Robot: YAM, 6 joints.
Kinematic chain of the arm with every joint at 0, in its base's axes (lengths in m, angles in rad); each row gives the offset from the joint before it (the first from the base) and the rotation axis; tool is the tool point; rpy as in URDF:
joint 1: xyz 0 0 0.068 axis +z
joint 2: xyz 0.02 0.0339 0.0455 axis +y
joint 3: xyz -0.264 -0.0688 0 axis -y
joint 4: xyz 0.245 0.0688 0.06 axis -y
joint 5: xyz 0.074 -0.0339 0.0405 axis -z
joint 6: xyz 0.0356 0 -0.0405 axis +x
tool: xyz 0 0 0 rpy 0 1.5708 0
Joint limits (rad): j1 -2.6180..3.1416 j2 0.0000..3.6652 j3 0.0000..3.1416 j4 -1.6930..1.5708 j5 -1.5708..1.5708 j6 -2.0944..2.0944
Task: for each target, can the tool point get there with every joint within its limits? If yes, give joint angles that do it. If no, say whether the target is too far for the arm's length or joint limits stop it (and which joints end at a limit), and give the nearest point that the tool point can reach.
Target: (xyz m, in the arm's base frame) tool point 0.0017 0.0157 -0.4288
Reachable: no: joint limits stop it (at a limit: joint 2) | nearest point 0.0075 0.0696 -0.3332 | short by 0.110 m
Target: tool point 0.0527 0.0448 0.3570
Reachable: yes | joints 0.9413 0.4765 0.9716 -0.9542 0.4735 1.5791
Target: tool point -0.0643 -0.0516 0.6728
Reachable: yes | joints 0.5254 1.0257 2.0166 1.0505 0.3562 0.4422
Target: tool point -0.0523 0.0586 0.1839
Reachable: yes | joints 1.9283 0.8712 0.4726 -1.4468 -0.9258 0.6153
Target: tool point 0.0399 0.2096 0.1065
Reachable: yes | joints 1.2292 1.5226 0.2959 0.4744 -1.1575 0.7842
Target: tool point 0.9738 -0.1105 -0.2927
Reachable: no: too far | nearest point 0.5926 -0.0672 -0.1304 | short by 0.417 m
